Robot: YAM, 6 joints.
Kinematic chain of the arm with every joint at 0, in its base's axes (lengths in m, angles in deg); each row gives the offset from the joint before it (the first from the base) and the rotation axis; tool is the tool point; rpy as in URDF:
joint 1: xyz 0 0 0.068 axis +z
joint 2: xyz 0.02 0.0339 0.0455 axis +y
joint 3: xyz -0.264 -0.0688 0 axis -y
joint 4: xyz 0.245 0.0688 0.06 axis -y
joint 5: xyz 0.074 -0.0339 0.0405 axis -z
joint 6: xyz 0.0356 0 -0.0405 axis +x
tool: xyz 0 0 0 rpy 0 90 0
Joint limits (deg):
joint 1: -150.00..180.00
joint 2: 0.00..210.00
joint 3: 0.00..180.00
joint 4: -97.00..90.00
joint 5: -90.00..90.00
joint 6: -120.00..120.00
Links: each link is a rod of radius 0.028 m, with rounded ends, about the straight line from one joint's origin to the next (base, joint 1, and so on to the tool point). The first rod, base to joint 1, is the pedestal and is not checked.
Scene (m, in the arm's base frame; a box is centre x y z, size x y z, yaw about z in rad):
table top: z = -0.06
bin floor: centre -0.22 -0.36 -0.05 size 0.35 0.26 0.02 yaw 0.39
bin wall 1: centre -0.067 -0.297 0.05 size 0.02 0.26 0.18 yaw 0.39
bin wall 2: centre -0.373 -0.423 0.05 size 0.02 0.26 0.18 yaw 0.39
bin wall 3: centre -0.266 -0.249 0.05 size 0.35 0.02 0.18 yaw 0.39
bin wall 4: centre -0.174 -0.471 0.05 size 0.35 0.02 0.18 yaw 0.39
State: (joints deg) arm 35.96 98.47 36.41 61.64 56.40 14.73
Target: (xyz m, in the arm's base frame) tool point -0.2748 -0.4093 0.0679
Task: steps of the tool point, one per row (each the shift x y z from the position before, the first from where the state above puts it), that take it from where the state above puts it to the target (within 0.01 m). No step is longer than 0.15 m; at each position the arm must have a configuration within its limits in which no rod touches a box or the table.
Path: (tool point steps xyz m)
1: 0.0491 -0.0661 0.0085
2: 0.0319 -0.0806 0.0082
3: 0.0107 -0.0904 0.0081
4: -0.0133 -0.0943 0.0081
5: -0.0386 -0.0915 0.0077
6: -0.0630 -0.0817 0.0076
7: -0.0847 -0.0654 0.0074
8: -0.1018 -0.0431 0.0072
9: -0.1129 -0.0165 0.0070
10: -0.1165 0.0130 0.0066
11: -0.1124 0.0432 0.0065
12: -0.0056 -0.0094 -0.1013
13: 0.0056 0.0094 -0.0993

